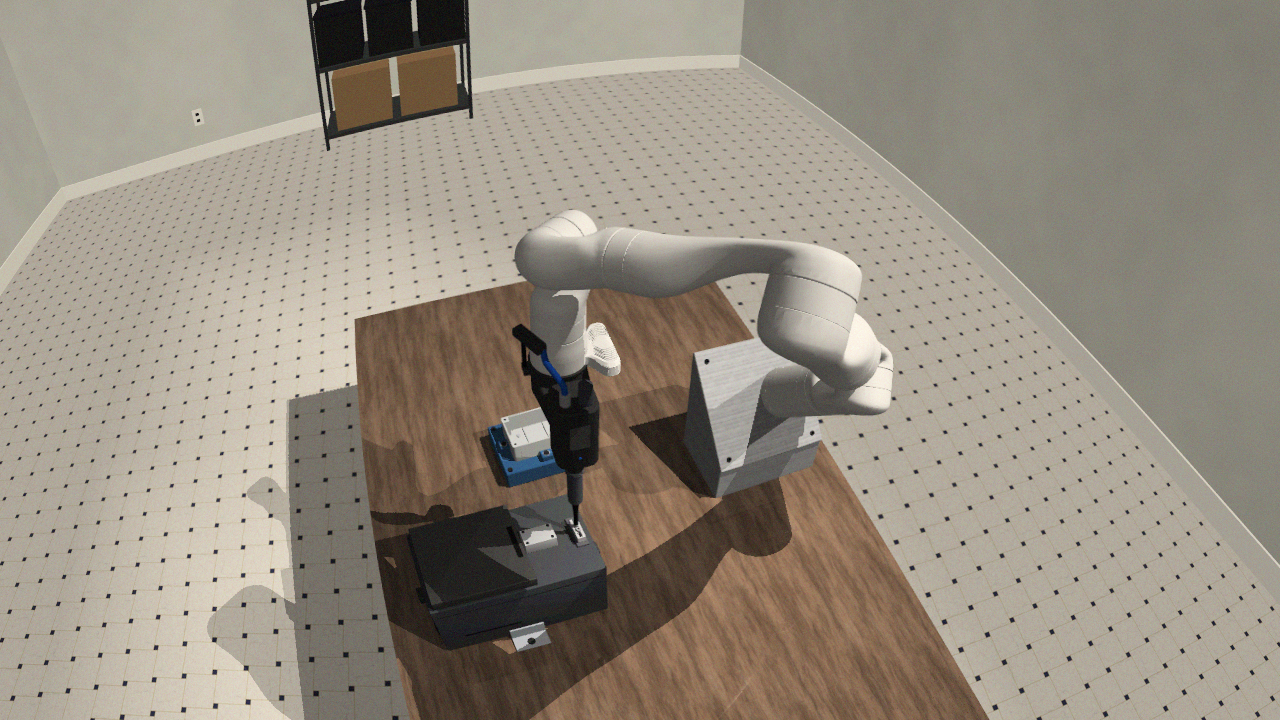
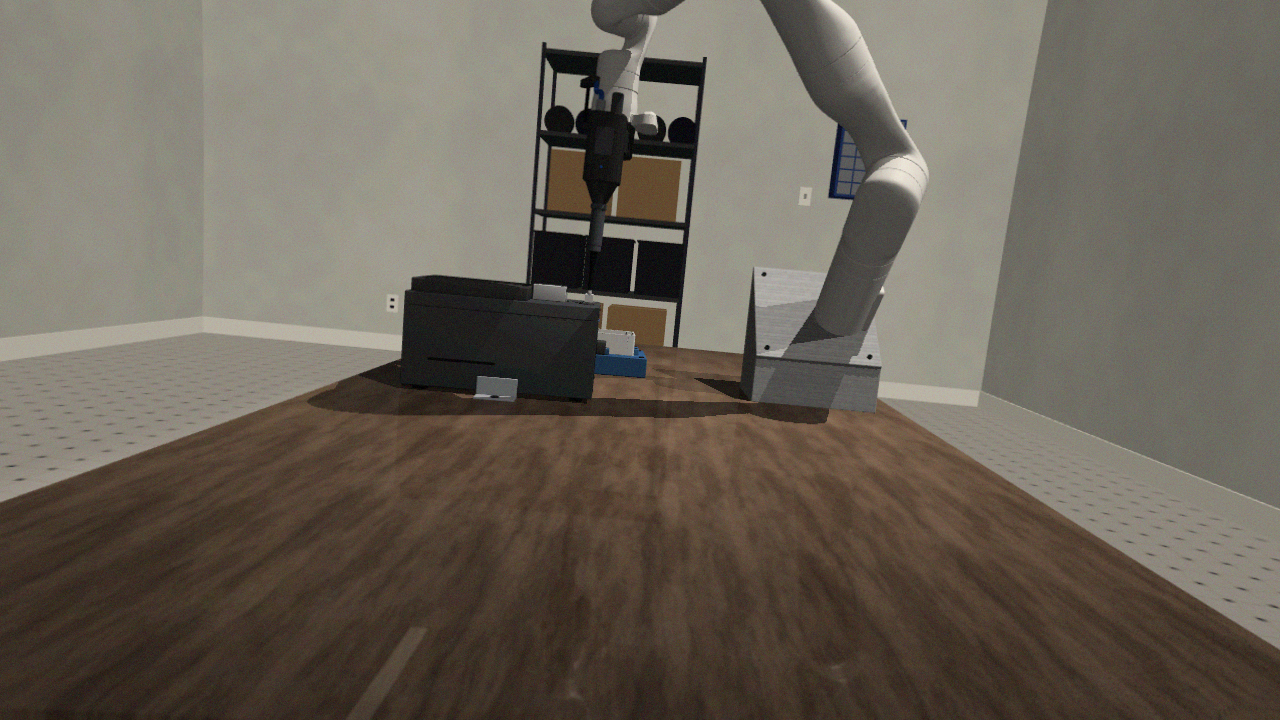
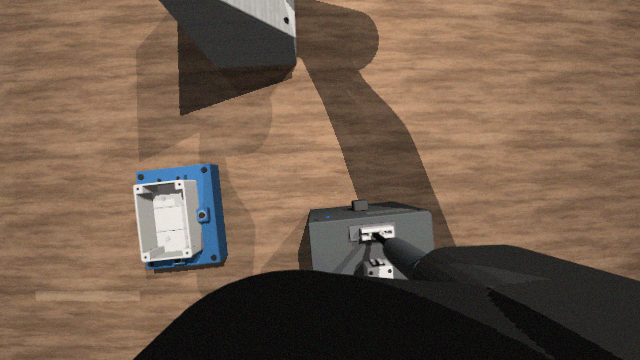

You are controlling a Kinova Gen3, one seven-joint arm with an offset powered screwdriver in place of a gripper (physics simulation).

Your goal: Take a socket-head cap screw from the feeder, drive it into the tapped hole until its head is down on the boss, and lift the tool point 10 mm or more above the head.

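Observation:
The dark screw feeder [image 1: 572, 586] [image 2: 501, 344] [image 3: 330, 245] stands on the table. A small white block [image 1: 580, 536] [image 3: 366, 234] sits on its top near one end. My screwdriver's tip [image 1: 575, 521] [image 2: 588, 288] [image 3: 378, 237] points down at this block, at or just above it. Whether the bit touches or holds a screw is too small to tell. A white open-topped housing [image 1: 526, 436] [image 2: 619, 340] [image 3: 192, 220] sits on a blue fixture [image 1: 528, 473] [image 2: 626, 365] [image 3: 215, 192], away from the tip. The housing has small holes at its corners; which hole is the tapped one I cannot tell.
A second white block [image 1: 539, 537] [image 2: 549, 291] [image 3: 380, 270] stands on the feeder, beside its raised black cover [image 1: 469, 555]. A small metal bracket [image 1: 529, 637] [image 2: 495, 387] is at its foot. The arm rises from a grey slanted pedestal [image 1: 729, 420] [image 2: 787, 380] [image 3: 250, 45].

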